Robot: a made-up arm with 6 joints. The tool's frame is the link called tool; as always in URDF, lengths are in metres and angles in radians.
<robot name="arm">
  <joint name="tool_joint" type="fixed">
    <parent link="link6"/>
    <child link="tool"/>
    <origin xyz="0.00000 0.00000 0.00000"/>
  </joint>
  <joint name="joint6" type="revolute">
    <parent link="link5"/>
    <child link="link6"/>
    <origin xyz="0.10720 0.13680 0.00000" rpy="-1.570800 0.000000 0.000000"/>
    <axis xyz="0 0 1"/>
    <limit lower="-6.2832" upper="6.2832"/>
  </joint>
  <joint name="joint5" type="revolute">
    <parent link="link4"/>
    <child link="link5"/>
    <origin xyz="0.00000 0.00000 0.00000" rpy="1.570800 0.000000 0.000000"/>
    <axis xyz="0 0 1"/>
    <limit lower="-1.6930" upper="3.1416"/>
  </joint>
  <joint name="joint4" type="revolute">
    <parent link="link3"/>
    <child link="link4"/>
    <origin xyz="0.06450 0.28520 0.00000" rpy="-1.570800 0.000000 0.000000"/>
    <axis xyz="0 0 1"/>
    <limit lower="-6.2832" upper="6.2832"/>
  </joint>
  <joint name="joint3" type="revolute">
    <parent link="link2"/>
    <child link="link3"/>
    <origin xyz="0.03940 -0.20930 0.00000"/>
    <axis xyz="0 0 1"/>
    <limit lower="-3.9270" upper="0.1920"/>
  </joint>
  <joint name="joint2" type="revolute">
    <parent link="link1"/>
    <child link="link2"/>
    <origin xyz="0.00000 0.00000 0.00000" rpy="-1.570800 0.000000 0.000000"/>
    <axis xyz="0 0 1"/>
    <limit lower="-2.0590" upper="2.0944"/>
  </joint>
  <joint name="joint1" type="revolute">
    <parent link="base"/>
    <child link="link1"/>
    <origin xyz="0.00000 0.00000 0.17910"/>
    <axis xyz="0 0 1"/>
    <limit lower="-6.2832" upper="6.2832"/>
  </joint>
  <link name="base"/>
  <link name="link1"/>
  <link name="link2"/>
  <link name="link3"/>
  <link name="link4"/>
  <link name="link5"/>
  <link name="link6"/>
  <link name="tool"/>
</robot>
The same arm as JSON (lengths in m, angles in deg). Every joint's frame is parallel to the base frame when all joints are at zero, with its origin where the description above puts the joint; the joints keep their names.
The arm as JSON. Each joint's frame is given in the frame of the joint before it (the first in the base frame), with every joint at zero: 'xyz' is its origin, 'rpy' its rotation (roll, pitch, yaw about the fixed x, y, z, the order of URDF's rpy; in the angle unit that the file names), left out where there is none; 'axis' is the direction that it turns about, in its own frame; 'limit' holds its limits. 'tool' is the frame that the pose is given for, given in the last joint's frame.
{"units": {"length": "m", "angle": "deg"}, "joints": [
  {"name": "joint1", "type": "revolute", "origin": {"xyz": [0.0, 0.0, 0.1791]}, "axis": "+z", "limit": {"lower": -360.0, "upper": 360.0}},
  {"name": "joint2", "type": "revolute", "origin": {"xyz": [0.0, 0.0, 0.0]}, "axis": "+y", "limit": {"lower": -117.97, "upper": 120.0}},
  {"name": "joint3", "type": "revolute", "origin": {"xyz": [0.0394, 0.0, 0.2093]}, "axis": "+y", "limit": {"lower": -225.0, "upper": 11.0}},
  {"name": "joint4", "type": "revolute", "origin": {"xyz": [0.0645, 0.0, -0.2852]}, "axis": "-z", "limit": {"lower": -360.0, "upper": 360.0}},
  {"name": "joint5", "type": "revolute", "origin": {"xyz": [0.0, 0.0, 0.0]}, "axis": "+y", "limit": {"lower": -97.0, "upper": 180.0}},
  {"name": "joint6", "type": "revolute", "origin": {"xyz": [0.1072, 0.0, -0.1368]}, "axis": "-z", "limit": {"lower": -360.0, "upper": 360.0}}
], "tool": {"origin": {"xyz": [0.0, 0.0, 0.0], "rpy": [180.0, 0.0, 0.0]}}}

